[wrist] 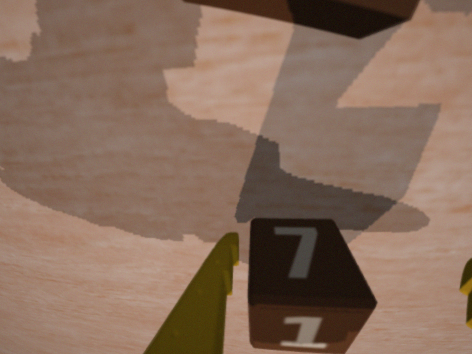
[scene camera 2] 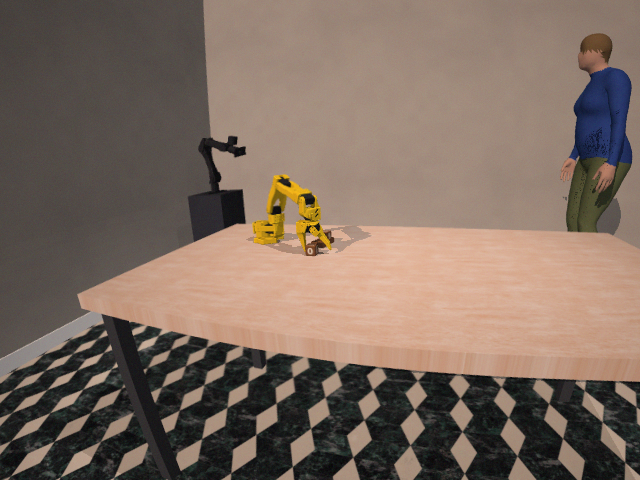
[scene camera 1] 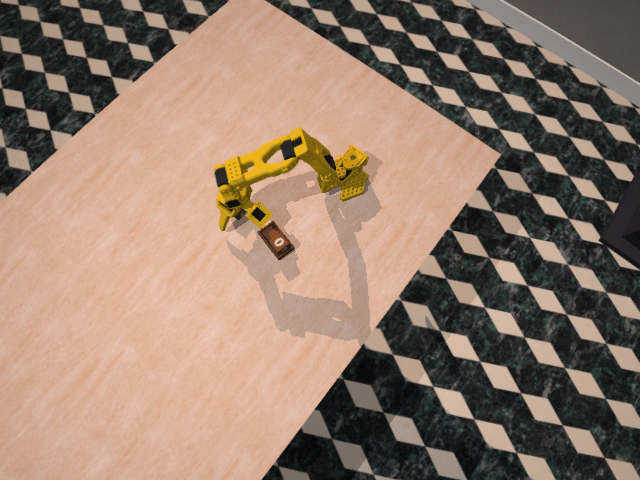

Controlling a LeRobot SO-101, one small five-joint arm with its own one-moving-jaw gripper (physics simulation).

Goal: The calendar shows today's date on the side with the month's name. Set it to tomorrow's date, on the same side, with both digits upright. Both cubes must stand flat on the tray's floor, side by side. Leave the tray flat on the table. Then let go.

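Frame: origin at the arm's base, x right, y ahead, z up, level; metres.
Seen in the pictures: end effector, tool point: [wrist: 238,244] [scene camera 2: 306,250]; arm's base, origin of the base link: [scene camera 2: 274,240] [scene camera 1: 338,186].
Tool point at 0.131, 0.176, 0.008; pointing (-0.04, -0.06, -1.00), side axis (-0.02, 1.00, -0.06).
Offsets run from my tool point to a thing's top centre, as dx, dy, dz. Level surfaces: height alone.
A loose brown cube {+0.008, +0.020, +0.024} [scene camera 2: 310,250] [wrist: 305,265] stands on the table near the tray. In the wrist view it shows a 7 on its dark upper face and a 1 on the face below; scene camera 2 shows a 0 on a side face. The brown tray [scene camera 1: 267,244] [wrist: 240,6] stands close by, cut off at the top of the wrist view. Another cube {-0.122, +0.023, +0.034} [scene camera 1: 279,241] sits in it, with a 0 on top. My gripper [scene camera 2: 316,249] [wrist: 350,260] is open around the loose cube, one jaw close at its left, the other well off to its right. The month's name cannot be read.
The yellow arm [scene camera 1: 268,161] [scene camera 2: 292,191] arches from its base [scene camera 1: 351,175] [scene camera 2: 266,233] over the light wooden table {dz -0.008} [scene camera 1: 155,310] [scene camera 2: 413,289]. Arm shadows fall around the tray and cube. A person [scene camera 2: 599,118] and a black arm on a pedestal [scene camera 2: 217,211] are beyond the table.
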